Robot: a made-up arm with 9 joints. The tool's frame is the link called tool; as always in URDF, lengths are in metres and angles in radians.
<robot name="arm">
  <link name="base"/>
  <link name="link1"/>
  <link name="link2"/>
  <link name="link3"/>
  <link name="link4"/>
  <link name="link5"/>
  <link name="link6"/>
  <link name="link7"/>
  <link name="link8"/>
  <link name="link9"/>
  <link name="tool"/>
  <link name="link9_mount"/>
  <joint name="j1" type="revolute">
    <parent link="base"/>
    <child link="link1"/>
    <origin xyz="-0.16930 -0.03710 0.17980" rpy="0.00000 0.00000 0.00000"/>
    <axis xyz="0 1 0"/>
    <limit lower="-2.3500" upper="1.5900"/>
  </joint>
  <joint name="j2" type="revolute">
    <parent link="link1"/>
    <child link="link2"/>
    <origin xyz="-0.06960 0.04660 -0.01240" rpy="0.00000 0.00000 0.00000"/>
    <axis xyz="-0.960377 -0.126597 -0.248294"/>
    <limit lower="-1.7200" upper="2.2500"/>
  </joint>
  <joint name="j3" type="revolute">
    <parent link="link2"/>
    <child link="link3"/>
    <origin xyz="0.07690 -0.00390 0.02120" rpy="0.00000 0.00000 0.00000"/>
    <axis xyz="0 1 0"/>
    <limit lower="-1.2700" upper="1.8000"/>
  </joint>
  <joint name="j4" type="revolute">
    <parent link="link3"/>
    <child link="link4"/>
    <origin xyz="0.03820 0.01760 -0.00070" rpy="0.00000 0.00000 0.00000"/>
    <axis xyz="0 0 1"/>
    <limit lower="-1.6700" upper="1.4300"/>
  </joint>
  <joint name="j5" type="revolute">
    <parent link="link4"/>
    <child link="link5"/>
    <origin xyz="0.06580 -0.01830 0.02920" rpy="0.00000 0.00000 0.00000"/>
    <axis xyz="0 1 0"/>
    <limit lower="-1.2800" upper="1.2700"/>
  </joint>
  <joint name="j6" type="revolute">
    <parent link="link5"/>
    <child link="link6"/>
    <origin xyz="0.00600 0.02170 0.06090" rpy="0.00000 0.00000 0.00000"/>
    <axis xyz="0 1 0"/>
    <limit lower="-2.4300" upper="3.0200"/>
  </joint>
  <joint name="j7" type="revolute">
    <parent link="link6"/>
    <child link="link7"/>
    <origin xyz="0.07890 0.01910 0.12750" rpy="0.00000 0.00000 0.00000"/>
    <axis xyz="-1 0 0"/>
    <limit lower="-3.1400" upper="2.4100"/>
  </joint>
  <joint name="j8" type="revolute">
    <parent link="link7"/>
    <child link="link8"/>
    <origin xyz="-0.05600 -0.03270 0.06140" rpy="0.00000 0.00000 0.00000"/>
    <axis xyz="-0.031 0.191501 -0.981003"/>
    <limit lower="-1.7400" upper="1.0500"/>
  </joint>
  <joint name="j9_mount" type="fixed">
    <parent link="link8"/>
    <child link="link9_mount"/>
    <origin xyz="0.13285 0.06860 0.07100" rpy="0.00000 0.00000 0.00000"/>
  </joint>
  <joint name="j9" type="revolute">
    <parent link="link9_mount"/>
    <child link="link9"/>
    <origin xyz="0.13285 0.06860 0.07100" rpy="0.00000 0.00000 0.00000"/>
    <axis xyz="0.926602 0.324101 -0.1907"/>
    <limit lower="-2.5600" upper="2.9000"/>
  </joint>
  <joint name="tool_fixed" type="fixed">
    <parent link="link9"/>
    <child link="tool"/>
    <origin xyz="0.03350 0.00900 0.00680" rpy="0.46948 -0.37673 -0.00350"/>
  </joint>
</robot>
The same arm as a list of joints. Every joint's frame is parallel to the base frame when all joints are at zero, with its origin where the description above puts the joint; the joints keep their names.
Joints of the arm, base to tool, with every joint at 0 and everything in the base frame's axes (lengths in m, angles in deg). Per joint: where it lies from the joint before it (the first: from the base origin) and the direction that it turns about. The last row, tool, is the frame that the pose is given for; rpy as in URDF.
j1: origin -0.1693 -0.0371 0.1798 axis +y
j2: origin -0.0696 0.0466 -0.0124 axis -0.960377 -0.126597 -0.248294
j3: origin 0.0769 -0.0039 0.0212 axis +y
j4: origin 0.0382 0.0176 -0.0007 axis +z
j5: origin 0.0658 -0.0183 0.0292 axis +y
j6: origin 0.006 0.0217 0.0609 axis +y
j7: origin 0.0789 0.0191 0.1275 axis -x
j8: origin -0.056 -0.0327 0.0614 axis -0.031 0.191501 -0.981003
j9: origin 0.2657 0.1372 0.142 axis 0.926602 0.324101 -0.1907
tool: origin 0.0335 0.009 0.0068 rpy 26.9 -21.59 -0.2
Joint limits (deg, base to tool): -134.65..91.1 -98.55..128.92 -72.77..103.13 -95.68..81.93 -73.34..72.77 -139.23..173.03 -179.91..138.08 -99.69..60.16 -146.68..166.16

